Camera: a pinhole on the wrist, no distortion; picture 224 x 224 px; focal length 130.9 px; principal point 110.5 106.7 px. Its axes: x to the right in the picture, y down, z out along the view. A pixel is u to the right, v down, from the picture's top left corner.
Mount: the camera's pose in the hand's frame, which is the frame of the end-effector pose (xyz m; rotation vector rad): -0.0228 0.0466 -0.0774 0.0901 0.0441 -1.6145
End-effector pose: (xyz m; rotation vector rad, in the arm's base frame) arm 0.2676 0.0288 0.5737 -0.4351 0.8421 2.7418
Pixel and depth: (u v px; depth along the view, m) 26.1 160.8 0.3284
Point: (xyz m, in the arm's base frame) 0.0374 0.0209 0.8619
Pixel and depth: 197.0 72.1 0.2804
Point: 0.3833 0.2463 0.6788
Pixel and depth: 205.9 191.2 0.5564
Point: 0.0244 0.6697 0.6133
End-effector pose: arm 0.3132 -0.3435 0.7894 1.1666 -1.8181 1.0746
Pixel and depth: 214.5 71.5 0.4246
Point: 0.6275 -0.6508 0.6039
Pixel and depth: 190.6 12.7 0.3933
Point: 0.5865 -0.5444 0.4438
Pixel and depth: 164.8 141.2 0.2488
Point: 0.3570 -0.5218 0.7720
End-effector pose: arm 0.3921 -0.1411 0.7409 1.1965 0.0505 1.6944
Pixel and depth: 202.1 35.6 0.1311
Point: 0.4587 -0.2115 0.6658
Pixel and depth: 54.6 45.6 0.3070
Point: 0.4504 -0.4541 0.8296
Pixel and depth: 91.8 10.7 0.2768
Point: 0.4809 -0.4401 0.7213
